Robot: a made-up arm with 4 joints.
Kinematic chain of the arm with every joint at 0, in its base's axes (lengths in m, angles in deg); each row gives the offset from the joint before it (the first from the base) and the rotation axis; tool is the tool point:
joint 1: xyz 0 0 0.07 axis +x
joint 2: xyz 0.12 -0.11 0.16 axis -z
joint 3: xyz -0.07 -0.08 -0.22 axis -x
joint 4: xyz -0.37 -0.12 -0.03 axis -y
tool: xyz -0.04 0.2 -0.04
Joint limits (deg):
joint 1: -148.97..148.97
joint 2: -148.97..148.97
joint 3: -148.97..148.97
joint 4: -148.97..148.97
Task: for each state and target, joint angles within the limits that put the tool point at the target. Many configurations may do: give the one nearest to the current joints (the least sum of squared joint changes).
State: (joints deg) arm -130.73 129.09 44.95 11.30
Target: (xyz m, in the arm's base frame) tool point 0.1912 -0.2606 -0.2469
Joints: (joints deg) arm -105.91 109.71 58.85 -2.52
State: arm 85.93 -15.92 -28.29 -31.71
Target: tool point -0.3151 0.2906 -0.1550
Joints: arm 123.00 -27.02 14.85 -32.68
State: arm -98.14 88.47 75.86 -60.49
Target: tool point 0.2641 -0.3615 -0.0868
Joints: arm -135.63 114.85 72.85 -61.04
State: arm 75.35 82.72 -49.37 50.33
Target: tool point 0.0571 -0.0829 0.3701
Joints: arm 109.97 77.36 -64.24 61.49
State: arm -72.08 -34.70 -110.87 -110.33
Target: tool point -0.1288 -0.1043 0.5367
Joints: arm -75.62 -40.55 -99.27 -146.97
